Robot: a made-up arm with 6 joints.
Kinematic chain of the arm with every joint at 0, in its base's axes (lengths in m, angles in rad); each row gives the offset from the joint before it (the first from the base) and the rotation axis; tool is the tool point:
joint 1: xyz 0 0 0.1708 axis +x
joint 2: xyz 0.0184 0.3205 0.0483 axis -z
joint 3: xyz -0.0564 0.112 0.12 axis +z
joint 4: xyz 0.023 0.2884 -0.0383 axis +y
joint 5: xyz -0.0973 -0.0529 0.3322 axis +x
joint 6: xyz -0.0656 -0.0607 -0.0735 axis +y
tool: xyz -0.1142 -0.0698 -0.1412
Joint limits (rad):
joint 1: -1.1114..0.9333
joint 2: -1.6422..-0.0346
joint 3: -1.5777..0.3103
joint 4: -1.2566..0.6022
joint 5: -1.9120..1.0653
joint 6: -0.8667..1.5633
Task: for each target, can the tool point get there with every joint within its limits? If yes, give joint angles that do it. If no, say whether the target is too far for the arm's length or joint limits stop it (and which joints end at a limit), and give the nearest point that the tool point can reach.
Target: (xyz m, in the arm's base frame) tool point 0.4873 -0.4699 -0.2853
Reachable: no: joint limits stop it (at a limit: joint 1, joint 2, joint 3, joint 5) | nearest point 0.0670 -0.2665 0.0075 | short by 0.551 m
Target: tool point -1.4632 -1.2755 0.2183
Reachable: no: too far | nearest point -0.5221 -0.3767 0.3856 | short by 1.312 m
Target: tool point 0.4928 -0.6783 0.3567
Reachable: no: joint limits stop it (at a limit: joint 1, joint 2, joint 3) | nearest point 0.0497 -0.4542 0.3281 | short by 0.497 m
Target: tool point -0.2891 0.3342 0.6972
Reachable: yes | joints 0.4878 -1.0744 -1.1739 0.3769 0.3966 -0.0101
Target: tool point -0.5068 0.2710 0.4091
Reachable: yes | joints 0.0454 -1.2763 -0.9790 -0.3948 -0.0462 0.7919
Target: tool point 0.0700 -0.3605 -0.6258
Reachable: no: joint limits stop it (at a limit: joint 1, joint 3, joint 4) | nearest point 0.0950 0.1700 -0.4899 | short by 0.548 m
